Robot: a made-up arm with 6 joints.
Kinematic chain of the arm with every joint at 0, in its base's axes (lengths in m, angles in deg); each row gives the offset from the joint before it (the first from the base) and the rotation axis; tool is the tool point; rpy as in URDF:
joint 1: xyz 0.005 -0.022 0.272 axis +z
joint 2: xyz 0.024 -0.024 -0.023 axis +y
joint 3: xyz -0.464 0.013 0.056 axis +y
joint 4: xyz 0.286 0 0.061 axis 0.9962 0 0.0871
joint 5: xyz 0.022 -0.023 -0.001 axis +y
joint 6: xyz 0.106 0.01 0.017 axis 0.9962 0 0.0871
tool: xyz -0.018 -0.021 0.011 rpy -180 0 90
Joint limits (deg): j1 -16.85..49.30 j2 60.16..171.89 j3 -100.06..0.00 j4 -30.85..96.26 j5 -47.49..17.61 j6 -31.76..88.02
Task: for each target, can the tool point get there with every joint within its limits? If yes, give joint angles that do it. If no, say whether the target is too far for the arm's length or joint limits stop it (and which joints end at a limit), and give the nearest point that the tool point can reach.
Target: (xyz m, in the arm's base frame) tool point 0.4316 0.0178 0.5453
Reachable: yes | joints 11.24 87.35 -53.62 26.06 6.97 -3.21
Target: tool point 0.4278 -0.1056 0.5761
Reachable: yes | joints -5.60 86.20 -58.12 26.72 10.10 2.72
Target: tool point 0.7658 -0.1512 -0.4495
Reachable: no: too far | nearest point 0.6383 -0.1296 -0.1223 | short by 0.352 m
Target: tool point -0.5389 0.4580 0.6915
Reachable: no: joint limits stop it (at a limit: joint 1, joint 2, joint 4, joint 5, joint 6) | nearest point 0.1324 0.1783 0.7079 | short by 0.727 m
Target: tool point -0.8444 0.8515 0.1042
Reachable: no: too far | nearest point 0.0612 0.0955 0.1112 | short by 1.180 m
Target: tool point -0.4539 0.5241 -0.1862
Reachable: no: joint limits stop it (at a limit: joint 1, joint 2, joint 4, joint 5, joint 6) | nearest point 0.1335 0.1796 -0.0421 | short by 0.696 m
